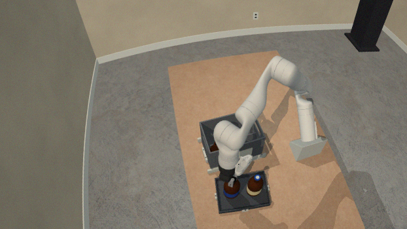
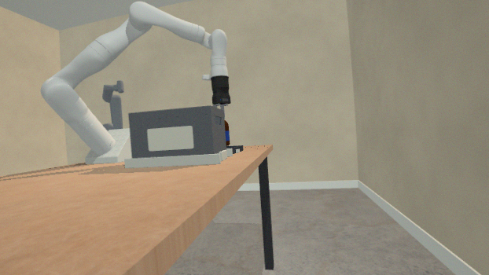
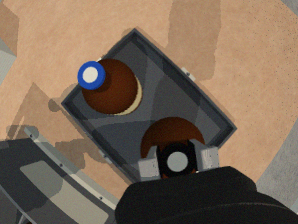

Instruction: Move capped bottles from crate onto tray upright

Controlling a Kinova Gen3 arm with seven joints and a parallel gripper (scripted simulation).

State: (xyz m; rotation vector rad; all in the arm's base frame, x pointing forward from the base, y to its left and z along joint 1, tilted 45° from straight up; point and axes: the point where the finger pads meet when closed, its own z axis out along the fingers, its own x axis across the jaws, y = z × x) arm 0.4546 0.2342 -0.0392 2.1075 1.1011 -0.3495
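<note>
Now: the dark tray 5 cm behind my hand and 16 cm below it. From my hand the other things lie so: crate: 5 cm behind, 26 cm to the right, 9 cm below.
</note>
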